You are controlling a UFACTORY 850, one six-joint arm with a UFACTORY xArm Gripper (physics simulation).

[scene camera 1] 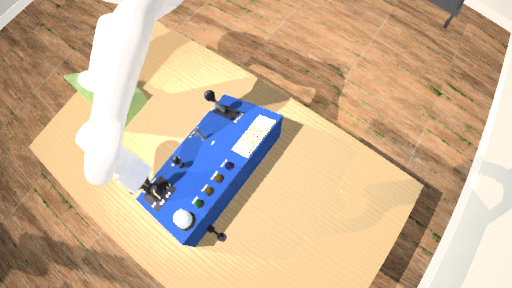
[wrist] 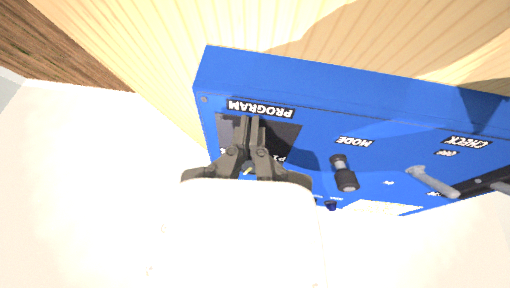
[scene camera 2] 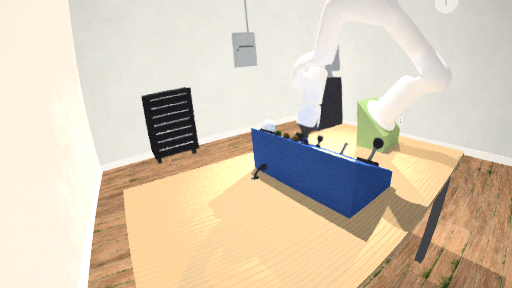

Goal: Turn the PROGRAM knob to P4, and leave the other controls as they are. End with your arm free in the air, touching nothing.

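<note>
The blue console point(scene camera 1: 190, 155) point(scene camera 2: 310, 172) point(wrist: 310, 82) sits on the table. Its PROGRAM knob point(scene camera 1: 159, 190) point(wrist: 247, 170) is black with a yellow pointer mark and is mostly hidden behind my fingers in the wrist view. The P1 label point(wrist: 278, 158) shows right of the fingers there; the other position labels are covered or blurred, so I cannot read the knob's setting. My gripper point(scene camera 1: 149, 186) point(scene camera 2: 303, 134) point(wrist: 251, 124) is shut, with its fingers together and nothing seen between them. It is at the knob, on the side of the PROGRAM label point(wrist: 260, 108). Whether it touches the knob is unclear.
Close by stand the MODE control point(scene camera 1: 177, 161) point(wrist: 346, 179) and the grey CHECK toggle point(scene camera 1: 201, 134) point(wrist: 432, 182). A ball-topped lever point(scene camera 1: 209, 95) point(scene camera 2: 378, 143), a white dome point(scene camera 1: 183, 219) point(scene camera 2: 269, 125), small coloured buttons and a side crank point(scene camera 1: 216, 233) point(scene camera 2: 259, 171) are also on the console.
</note>
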